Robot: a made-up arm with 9 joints. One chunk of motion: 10 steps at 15 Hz.
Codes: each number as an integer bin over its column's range. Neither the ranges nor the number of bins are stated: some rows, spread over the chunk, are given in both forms.
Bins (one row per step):
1: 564 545 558 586 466 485
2: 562 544 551 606 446 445
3: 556 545 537 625 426 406
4: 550 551 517 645 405 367
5: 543 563 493 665 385 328
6: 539 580 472 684 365 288
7: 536 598 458 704 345 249
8: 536 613 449 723 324 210
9: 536 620 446 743 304 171
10: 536 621 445 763 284 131
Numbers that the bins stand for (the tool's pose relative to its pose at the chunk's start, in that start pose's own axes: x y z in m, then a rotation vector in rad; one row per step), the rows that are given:
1: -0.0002 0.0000 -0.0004 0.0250 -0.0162 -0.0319
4: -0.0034 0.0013 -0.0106 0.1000 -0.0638 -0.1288
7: -0.0066 0.0117 -0.0254 0.1750 -0.1106 -0.2256
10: -0.0066 0.0168 -0.0286 0.2500 -0.1583 -0.3225
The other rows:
2: -0.0006 -0.0002 -0.0021 0.0504 -0.0318 -0.0647
3: -0.0020 0.0000 -0.0056 0.0745 -0.0474 -0.0967
5: -0.0050 0.0040 -0.0166 0.1254 -0.0794 -0.1608
6: -0.0059 0.0077 -0.0219 0.1495 -0.0950 -0.1936
8: -0.0066 0.0150 -0.0276 0.1991 -0.1270 -0.2576
9: -0.0066 0.0165 -0.0284 0.2246 -0.1426 -0.2896

